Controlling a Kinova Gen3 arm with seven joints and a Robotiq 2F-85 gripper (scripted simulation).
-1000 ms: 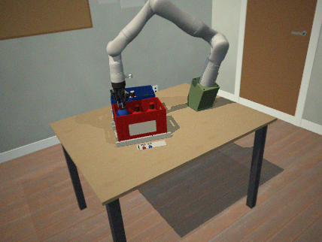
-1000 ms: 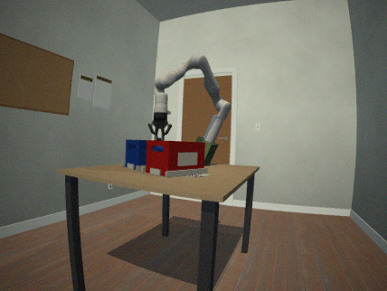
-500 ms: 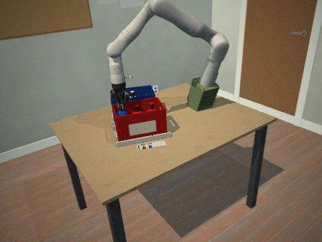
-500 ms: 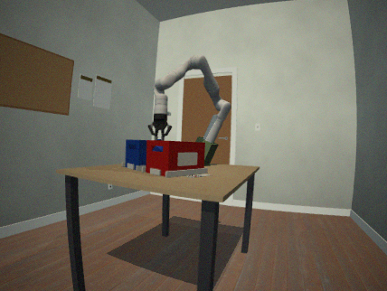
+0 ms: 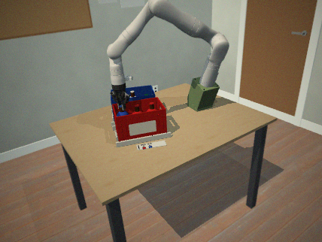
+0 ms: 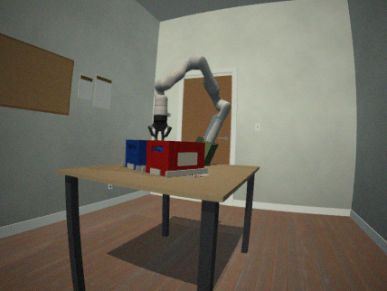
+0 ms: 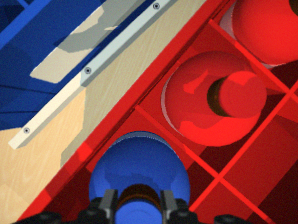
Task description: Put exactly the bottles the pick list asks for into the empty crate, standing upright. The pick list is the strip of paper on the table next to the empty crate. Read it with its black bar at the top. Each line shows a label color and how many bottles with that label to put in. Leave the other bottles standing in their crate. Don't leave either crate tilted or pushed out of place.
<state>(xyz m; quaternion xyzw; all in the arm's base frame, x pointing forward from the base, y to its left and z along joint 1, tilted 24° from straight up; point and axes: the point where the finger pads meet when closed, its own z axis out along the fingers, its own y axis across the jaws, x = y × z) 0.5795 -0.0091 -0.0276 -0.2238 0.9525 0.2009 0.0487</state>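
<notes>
The blue-label bottle lies 7 cm below my hand. From my hand the other things lie so: red crate 7 cm behind, 6 cm to the left, 9 cm below; then blue crate 13 cm behind, 17 cm to the right, 9 cm below; then green-label bottle 20 cm behind, 10 cm to the right, 8 cm below.
</notes>
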